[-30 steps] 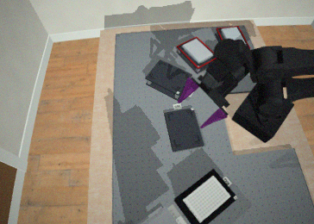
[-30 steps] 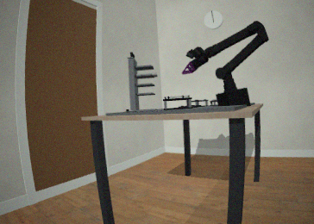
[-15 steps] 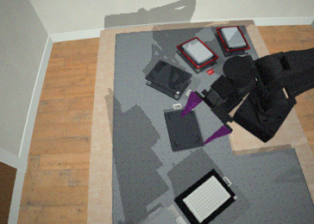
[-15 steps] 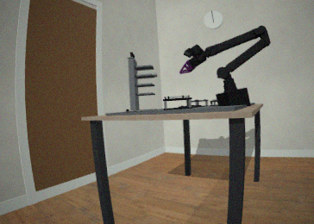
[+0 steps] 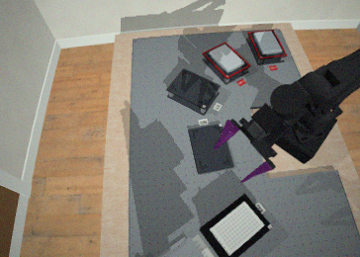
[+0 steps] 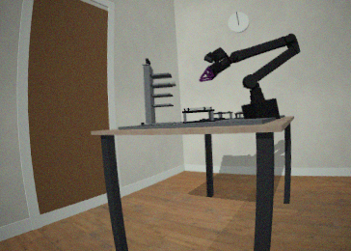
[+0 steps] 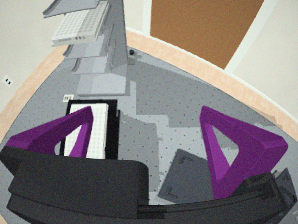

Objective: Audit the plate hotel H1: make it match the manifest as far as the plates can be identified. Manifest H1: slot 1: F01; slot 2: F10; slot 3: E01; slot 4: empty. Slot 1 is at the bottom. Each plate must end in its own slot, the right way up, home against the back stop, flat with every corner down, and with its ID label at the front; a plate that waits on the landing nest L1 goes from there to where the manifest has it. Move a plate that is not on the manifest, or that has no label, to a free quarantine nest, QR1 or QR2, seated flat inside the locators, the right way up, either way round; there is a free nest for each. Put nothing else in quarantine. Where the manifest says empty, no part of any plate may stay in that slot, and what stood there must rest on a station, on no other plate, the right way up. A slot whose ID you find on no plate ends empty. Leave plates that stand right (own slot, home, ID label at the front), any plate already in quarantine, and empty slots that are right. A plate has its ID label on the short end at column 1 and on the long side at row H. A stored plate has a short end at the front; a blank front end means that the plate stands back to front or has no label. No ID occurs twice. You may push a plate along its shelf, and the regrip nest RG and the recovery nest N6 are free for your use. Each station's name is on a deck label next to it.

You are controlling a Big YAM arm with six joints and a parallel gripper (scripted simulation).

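The black nest lies 1 cm behind my hand, 13 cm to the left of it and 19 cm below it. Also, from my hand: plate hotel 22 cm ahead, 23 cm to the left, 9 cm below; then L1 label 8 cm behind, 30 cm to the right, 25 cm below; then H1 deck label 6 cm ahead, 26 cm to the left, 25 cm below.
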